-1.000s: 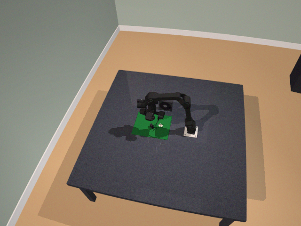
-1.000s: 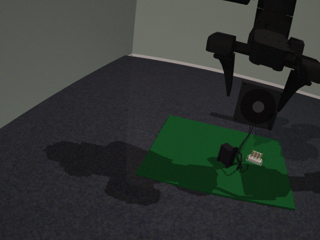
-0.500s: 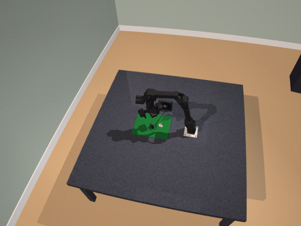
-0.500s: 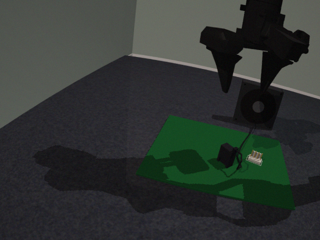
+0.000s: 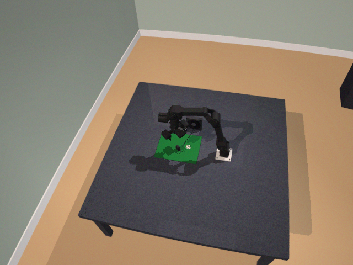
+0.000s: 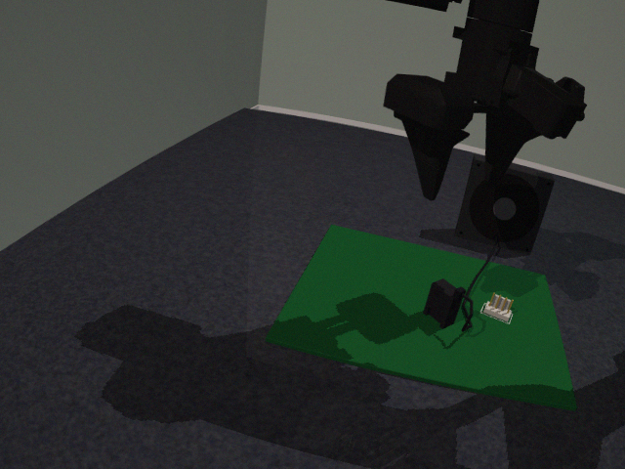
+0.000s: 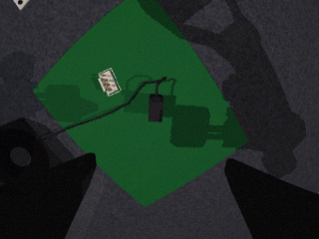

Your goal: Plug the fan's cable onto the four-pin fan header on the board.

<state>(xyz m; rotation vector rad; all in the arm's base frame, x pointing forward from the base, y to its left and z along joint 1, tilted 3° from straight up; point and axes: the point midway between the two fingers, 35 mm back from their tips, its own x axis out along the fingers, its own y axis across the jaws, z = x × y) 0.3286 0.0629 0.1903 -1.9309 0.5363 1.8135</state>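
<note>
The black plug lies 120 mm below my gripper tip and 10 mm behind it. The rest, counted from my gripper tip: green board: 160 mm below, 20 mm to the right, 10 mm behind; then white four-pin header: 140 mm below, 80 mm behind, 40 mm to the right; then black fan: 220 mm to the right, 80 mm below, 60 mm behind.
</note>
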